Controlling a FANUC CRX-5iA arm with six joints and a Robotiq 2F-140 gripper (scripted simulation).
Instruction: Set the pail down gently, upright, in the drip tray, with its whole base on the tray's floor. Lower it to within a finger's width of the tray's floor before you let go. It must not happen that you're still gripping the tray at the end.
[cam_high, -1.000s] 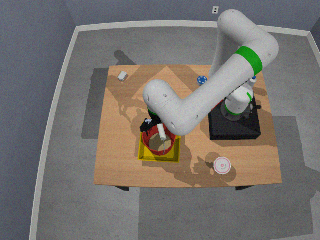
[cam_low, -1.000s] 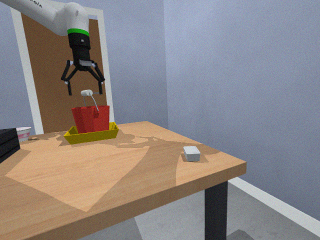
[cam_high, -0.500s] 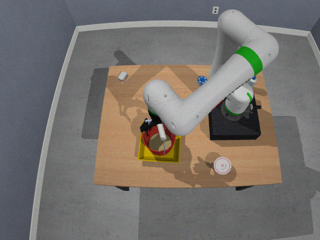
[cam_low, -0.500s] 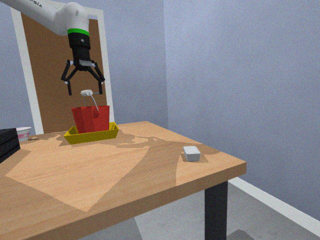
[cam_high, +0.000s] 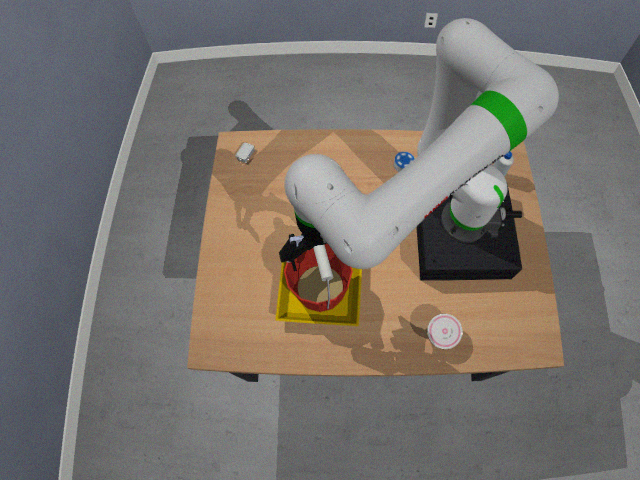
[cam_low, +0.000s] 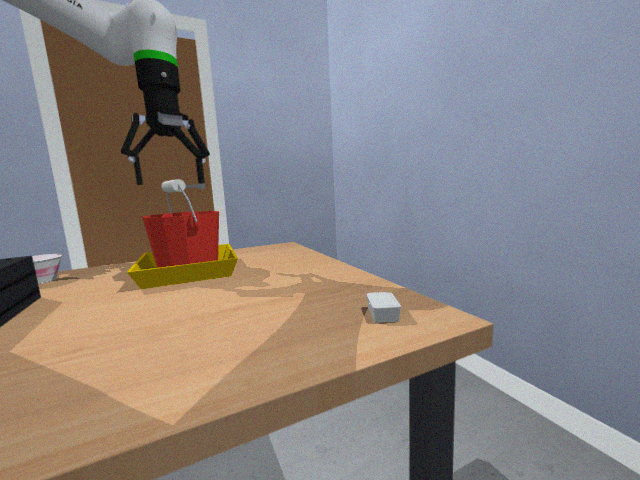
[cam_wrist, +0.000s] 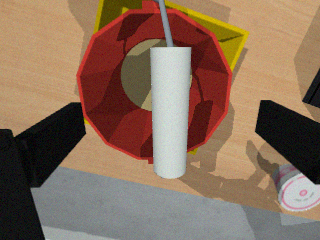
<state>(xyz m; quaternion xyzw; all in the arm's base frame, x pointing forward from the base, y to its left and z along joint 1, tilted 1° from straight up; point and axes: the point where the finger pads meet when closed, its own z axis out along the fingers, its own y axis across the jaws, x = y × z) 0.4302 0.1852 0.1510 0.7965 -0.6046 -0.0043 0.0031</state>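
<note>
Now: hand 10 mm short of the pail handle and 50 mm above it. From my hand the other things lie so: yellow drip tray 10 mm ahead, 240 mm below; then small grey block 300 mm ahead, 490 mm to the right, 240 mm below; then red pail 10 mm ahead, 110 mm below.
</note>
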